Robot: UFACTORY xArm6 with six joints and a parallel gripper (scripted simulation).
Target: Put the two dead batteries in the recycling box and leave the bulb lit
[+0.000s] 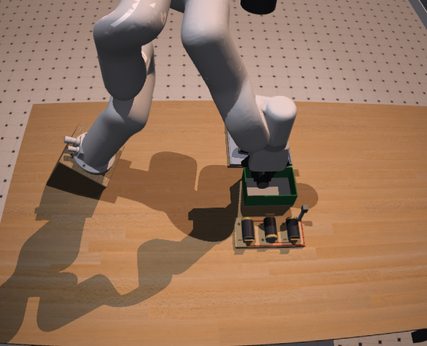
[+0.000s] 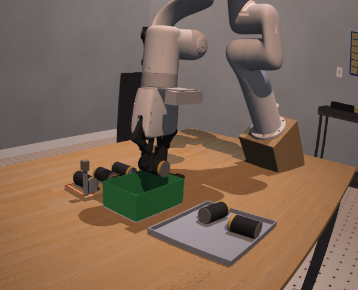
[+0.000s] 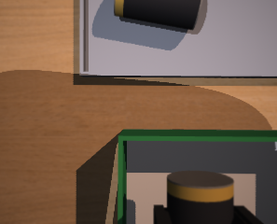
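Now: the green recycling box 90 mm below my hand and 30 mm ahead of it. The rest, counted from my hand: grey tray 180 mm to the left, 100 mm below, 50 mm ahead.
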